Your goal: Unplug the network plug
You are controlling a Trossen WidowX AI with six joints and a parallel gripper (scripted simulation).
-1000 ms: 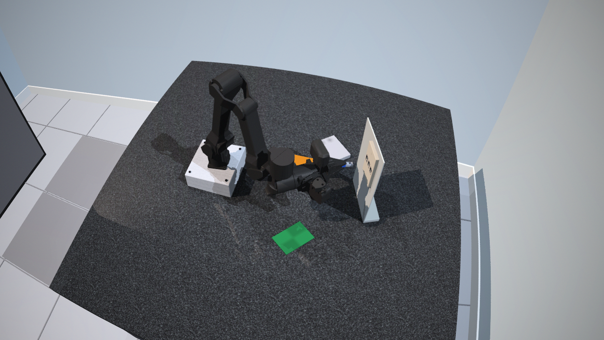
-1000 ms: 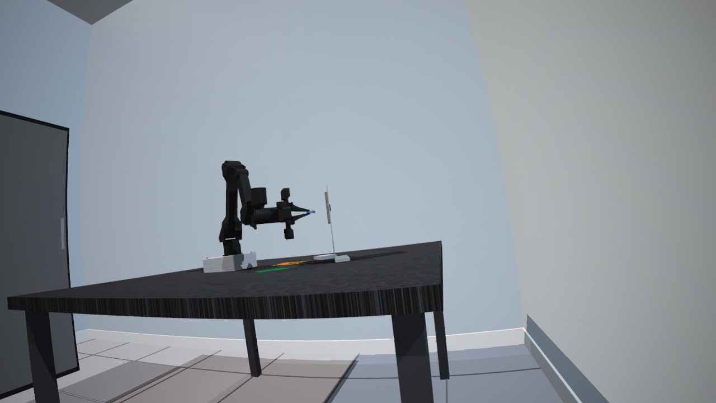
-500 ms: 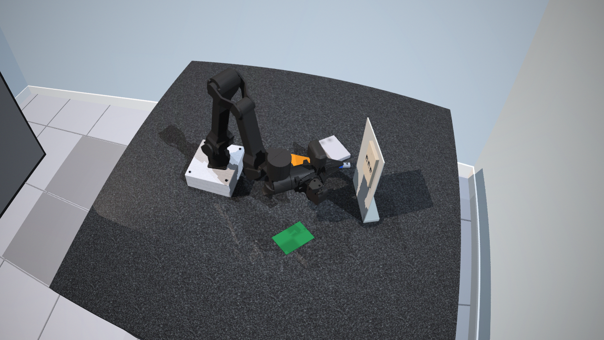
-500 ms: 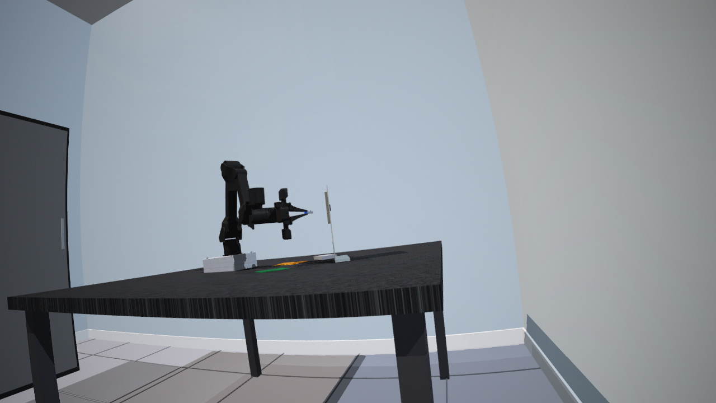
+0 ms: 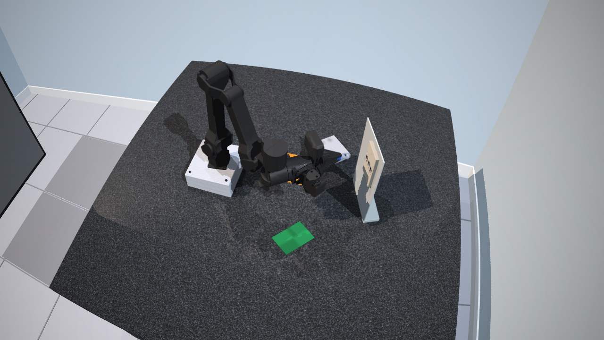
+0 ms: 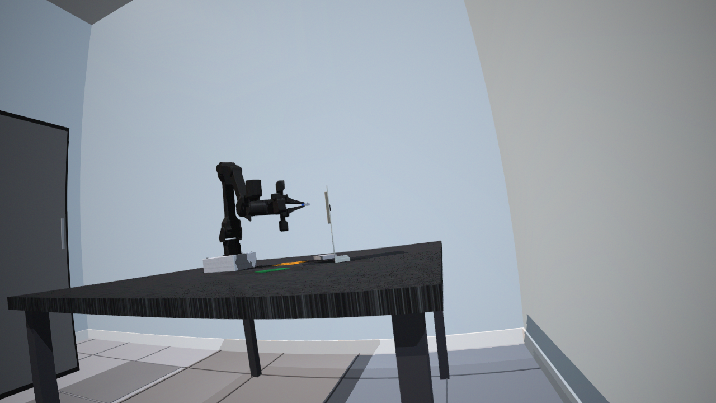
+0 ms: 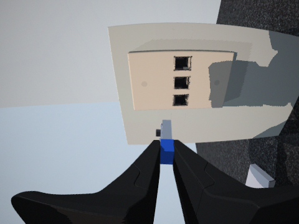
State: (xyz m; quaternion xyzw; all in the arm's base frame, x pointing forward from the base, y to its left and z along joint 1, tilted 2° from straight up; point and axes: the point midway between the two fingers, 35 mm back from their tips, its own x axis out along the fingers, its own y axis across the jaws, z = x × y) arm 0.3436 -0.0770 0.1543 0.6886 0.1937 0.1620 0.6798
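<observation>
My gripper tip is 14 cm past the orange square, 13 cm to the right of it and 22 cm above it. From my gripper tip the other things lie so: upright panel (10 cm ahead, 2 cm to the left, 10 cm below); then thin grey tab (1 cm ahead); then network plug (1 cm ahead).
</observation>
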